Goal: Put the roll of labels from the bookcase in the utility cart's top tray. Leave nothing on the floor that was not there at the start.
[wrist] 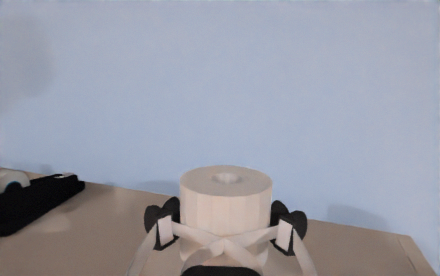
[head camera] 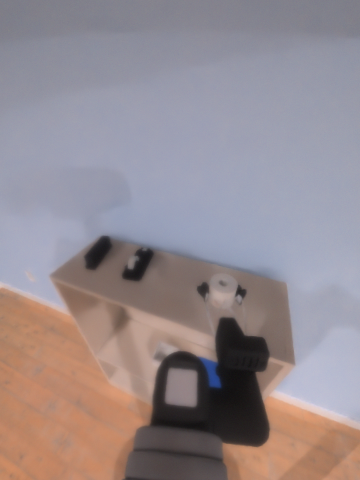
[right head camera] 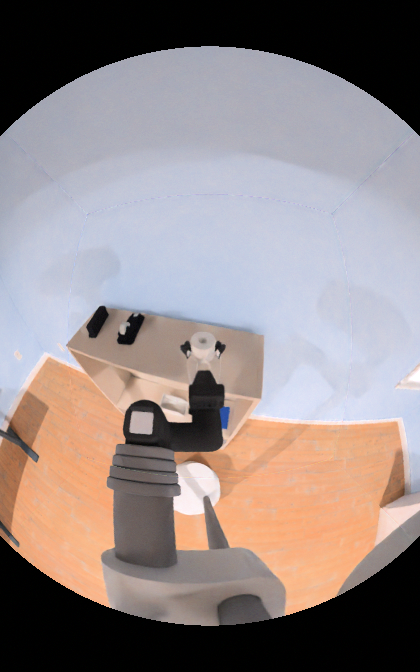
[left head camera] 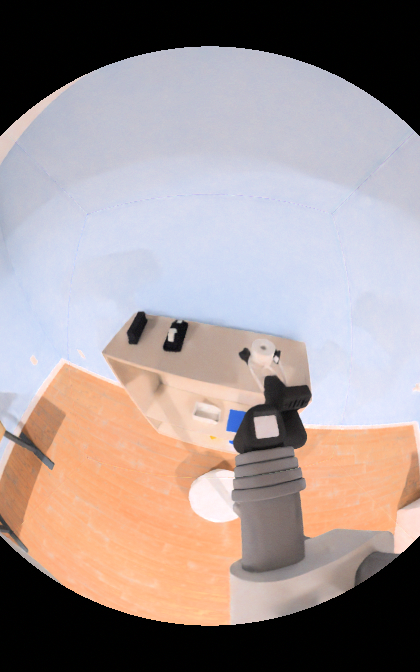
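Frame: origin at the robot's base, x ahead, y left, z up, level; centimetres.
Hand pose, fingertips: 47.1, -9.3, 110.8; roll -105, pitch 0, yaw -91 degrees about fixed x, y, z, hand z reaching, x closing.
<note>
Things, the pixels of their centre, and the offset from my fingertips, as dx, dy, dz. "*": a spot on its surface instead.
- bookcase, surface spot: (wrist: 115, 235) * +7.8, +13.6, -7.5
- black block, body centre: (head camera: 98, 251) +17.7, +45.6, -4.8
- black tape dispenser, body centre: (wrist: 31, 185) (head camera: 138, 258) +14.4, +28.6, -4.1
The white roll of labels (head camera: 223, 291) (left head camera: 262, 353) (right head camera: 203, 347) (wrist: 226, 210) is upright between my gripper's two black fingertips. My gripper (head camera: 222, 295) (left head camera: 261, 356) (right head camera: 203, 350) (wrist: 225, 215) is shut on it, with a fingertip against each side. Gripper and roll are over the right part of the bookcase (head camera: 175, 295) (left head camera: 215, 365) (right head camera: 165, 345) (wrist: 115, 235). The roll's lower end is partly hidden by the finger straps in the wrist view, and I cannot tell its height above the top board. The utility cart does not show clearly in these views.
A black block (head camera: 98, 252) (left head camera: 137, 327) (right head camera: 97, 321) and a black tape dispenser (head camera: 138, 263) (left head camera: 175, 336) (right head camera: 131, 329) (wrist: 37, 200) stand on the bookcase's left part. A white box (left head camera: 206, 413) (right head camera: 174, 404) is on a shelf below. A round white object (left head camera: 214, 495) (right head camera: 199, 487) is low before the bookcase. The wall is close behind.
</note>
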